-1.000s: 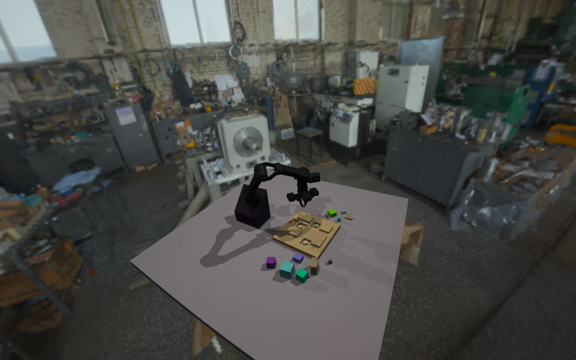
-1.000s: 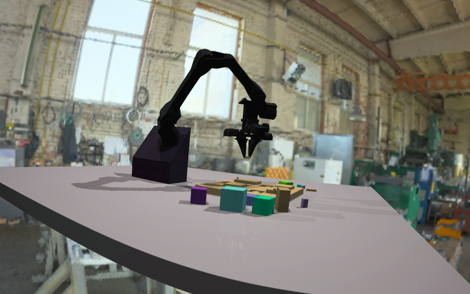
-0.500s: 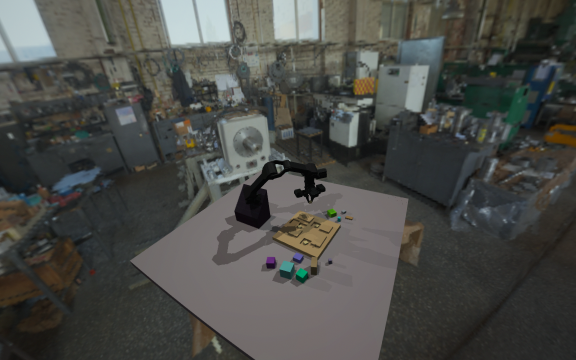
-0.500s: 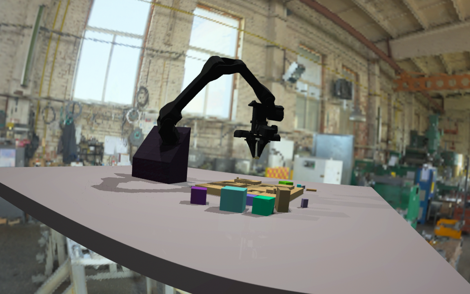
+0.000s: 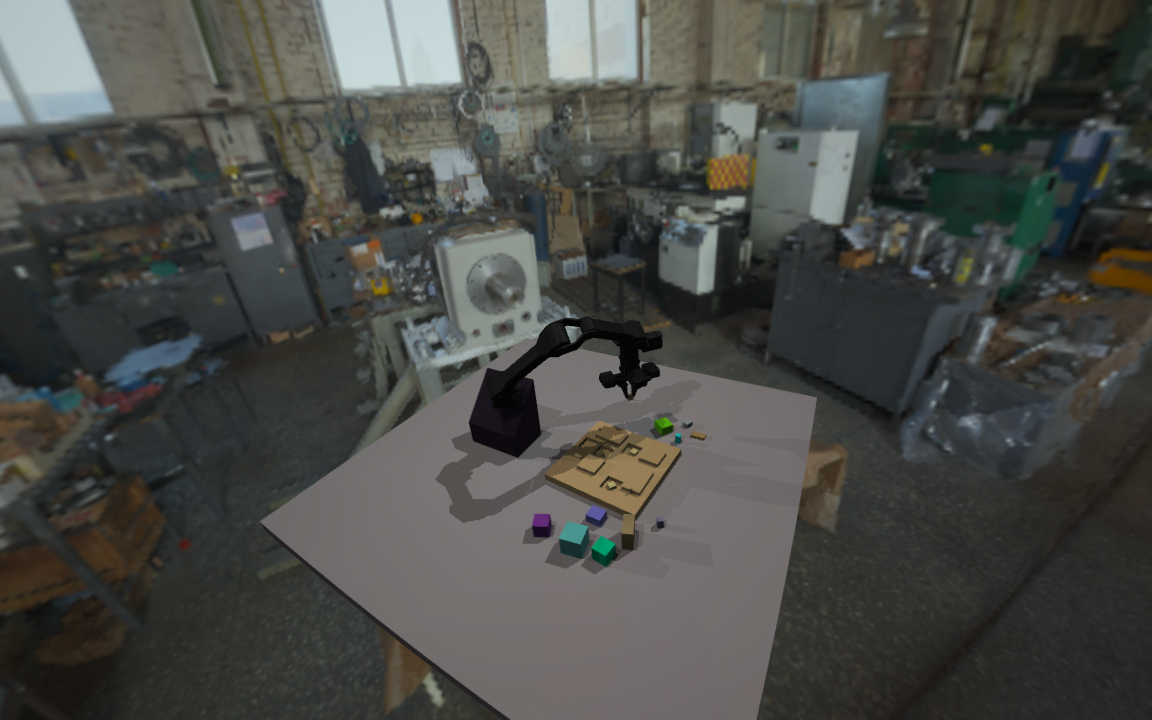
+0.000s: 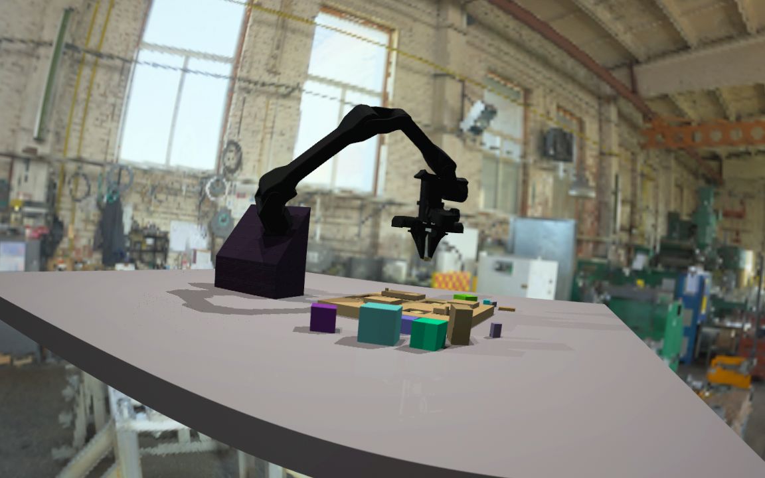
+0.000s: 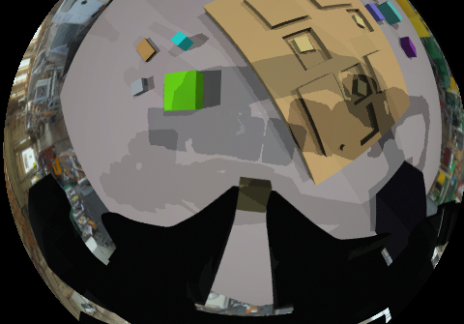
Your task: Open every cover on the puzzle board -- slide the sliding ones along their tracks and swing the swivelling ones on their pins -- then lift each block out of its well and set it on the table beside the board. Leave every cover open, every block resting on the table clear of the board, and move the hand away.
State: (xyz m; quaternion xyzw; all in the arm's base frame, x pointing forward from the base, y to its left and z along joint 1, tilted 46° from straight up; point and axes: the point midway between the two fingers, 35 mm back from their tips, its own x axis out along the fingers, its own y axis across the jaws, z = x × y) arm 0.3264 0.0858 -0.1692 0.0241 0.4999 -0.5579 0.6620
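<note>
The tan puzzle board is 190 mm to the right of my gripper tip, 90 mm below it and 30 mm ahead of it. The rest, counted from my gripper tip: small grey block 180 mm ahead, 110 mm below, 60 mm to the left; lime block 110 mm ahead, 100 mm below, 10 mm to the left; small teal block 170 mm ahead, 100 mm below, 40 mm to the right.
</note>
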